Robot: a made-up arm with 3 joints. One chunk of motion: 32 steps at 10 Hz.
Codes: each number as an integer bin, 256 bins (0 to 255) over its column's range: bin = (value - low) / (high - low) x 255, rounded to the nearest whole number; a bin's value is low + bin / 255 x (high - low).
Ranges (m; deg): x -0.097..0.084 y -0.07..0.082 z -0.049..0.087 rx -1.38..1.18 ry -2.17..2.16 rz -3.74..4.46
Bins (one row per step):
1: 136 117 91 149 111 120
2: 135 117 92 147 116 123
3: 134 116 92 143 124 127
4: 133 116 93 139 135 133
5: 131 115 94 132 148 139
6: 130 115 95 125 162 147
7: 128 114 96 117 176 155
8: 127 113 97 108 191 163
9: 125 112 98 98 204 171
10: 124 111 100 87 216 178
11: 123 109 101 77 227 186
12: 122 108 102 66 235 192
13: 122 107 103 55 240 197
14: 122 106 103 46 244 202
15: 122 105 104 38 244 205
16: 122 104 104 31 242 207
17: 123 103 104 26 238 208
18: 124 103 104 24 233 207
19: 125 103 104 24 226 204
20: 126 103 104 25 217 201
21: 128 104 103 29 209 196
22: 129 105 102 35 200 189
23: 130 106 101 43 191 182
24: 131 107 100 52 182 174
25: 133 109 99 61 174 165
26: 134 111 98 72 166 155
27: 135 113 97 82 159 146
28: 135 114 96 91 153 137
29: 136 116 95 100 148 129
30: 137 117 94 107 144 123
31: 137 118 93 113 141 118
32: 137 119 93 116 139 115
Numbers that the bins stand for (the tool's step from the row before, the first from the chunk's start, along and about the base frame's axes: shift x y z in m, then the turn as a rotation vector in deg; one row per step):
1: -0.00047 -0.00026 -0.00047 0.116 -0.285 0.119
2: -0.00118 -0.00026 0.00007 0.096 -0.200 0.215
3: -0.00189 -0.00085 0.00007 0.056 -0.064 0.344
4: -0.00260 -0.00085 0.00060 0.015 0.122 0.537
5: -0.00402 -0.00145 0.00113 -0.055 0.343 0.730
6: -0.00473 -0.00145 0.00167 -0.125 0.581 0.987
7: -0.00615 -0.00205 0.00220 -0.205 0.819 1.244
8: -0.00685 -0.00264 0.00273 -0.296 1.073 1.502
9: -0.00827 -0.00324 0.00327 -0.396 1.294 1.759
10: -0.00898 -0.00384 0.00433 -0.507 1.498 1.984
11: -0.00969 -0.00503 0.00487 -0.607 1.685 2.241
12: -0.01040 -0.00562 0.00540 -0.717 1.820 2.434
13: -0.01040 -0.00622 0.00593 -0.828 1.905 2.595
14: -0.01040 -0.00682 0.00593 -0.918 1.973 2.756
15: -0.01040 -0.00741 0.00647 -0.999 1.973 2.852
16: -0.01040 -0.00801 0.00647 -1.069 1.939 2.916
17: -0.00969 -0.00860 0.00647 -1.119 1.871 2.949
18: -0.00898 -0.00860 0.00647 -1.139 1.786 2.916
19: -0.00827 -0.00860 0.00647 -1.139 1.668 2.820
20: -0.00756 -0.00860 0.00647 -1.129 1.515 2.724
21: -0.00615 -0.00801 0.00593 -1.089 1.379 2.563
22: -0.00544 -0.00741 0.00540 -1.029 1.226 2.338
23: -0.00473 -0.00682 0.00487 -0.948 1.073 2.113
24: -0.00402 -0.00622 0.00433 -0.858 0.920 1.855
25: -0.00260 -0.00503 0.00380 -0.768 0.785 1.566
26: -0.00189 -0.00384 0.00327 -0.657 0.649 1.244
27: -0.00118 -0.00264 0.00273 -0.557 0.530 0.955
28: -0.00118 -0.00205 0.00220 -0.466 0.428 0.665
29: -0.00047 -0.00085 0.00167 -0.376 0.343 0.408
30: 0.00024 -0.00026 0.00113 -0.306 0.275 0.215
31: 0.00024 0.00034 0.00060 -0.246 0.224 0.055
32: 0.00024 0.00093 0.00060 -0.215 0.190 -0.042

